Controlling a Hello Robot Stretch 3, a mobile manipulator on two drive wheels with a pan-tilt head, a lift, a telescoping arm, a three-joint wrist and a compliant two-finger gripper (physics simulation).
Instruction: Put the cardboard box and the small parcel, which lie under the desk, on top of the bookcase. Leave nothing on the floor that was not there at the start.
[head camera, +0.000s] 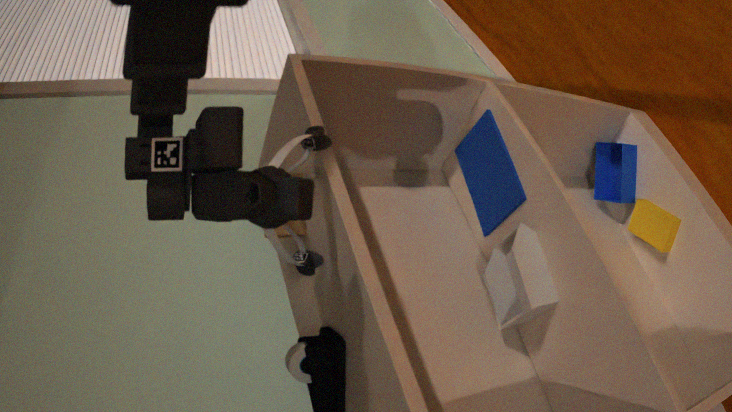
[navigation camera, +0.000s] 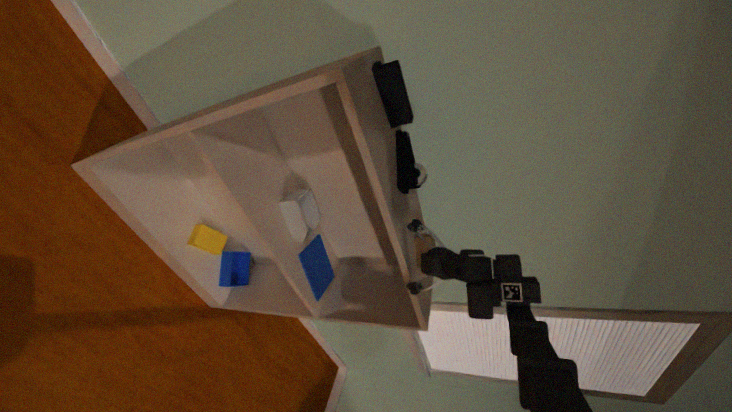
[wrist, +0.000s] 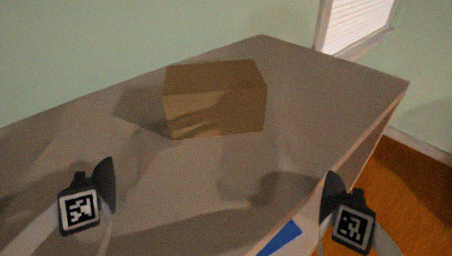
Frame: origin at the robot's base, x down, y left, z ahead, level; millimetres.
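Seen in the pictures: gripper, fingertip midpoint: (head camera: 316, 200) (navigation camera: 411, 255) (wrist: 219, 185).
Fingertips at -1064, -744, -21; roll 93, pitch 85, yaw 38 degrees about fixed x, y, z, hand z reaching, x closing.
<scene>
Offsets run from my fingertips to a thing's middle, as dx, dy, dz.
A brown cardboard-coloured box {-22, -90, +5} (head camera: 294, 228) (navigation camera: 424, 244) (wrist: 215, 107) sits on the top board of the bookcase (head camera: 380, 291) (navigation camera: 369, 168) (wrist: 320, 95). I cannot tell for certain whether it is the cardboard box or the small parcel. My gripper (head camera: 311, 200) (navigation camera: 414, 256) (wrist: 219, 185) is open, with its fingers wide apart over the bookcase top. In the wrist view the box stands beyond the fingertips, apart from them. In the head view the wrist hides most of the box. The desk and a second box do not show.
A black object with a white ring {-31, +45, +253} (head camera: 329, 368) (navigation camera: 404, 163) and a black block {-24, +150, +389} (navigation camera: 393, 94) stand along the bookcase top. Its shelves hold a blue panel {+415, -156, -59} (head camera: 490, 174), a white piece {+383, -27, +137} (head camera: 532, 276), a blue block {+926, -196, -79} (head camera: 615, 171) and a yellow block {+940, -70, +68} (head camera: 654, 225). A wall and window lie behind.
</scene>
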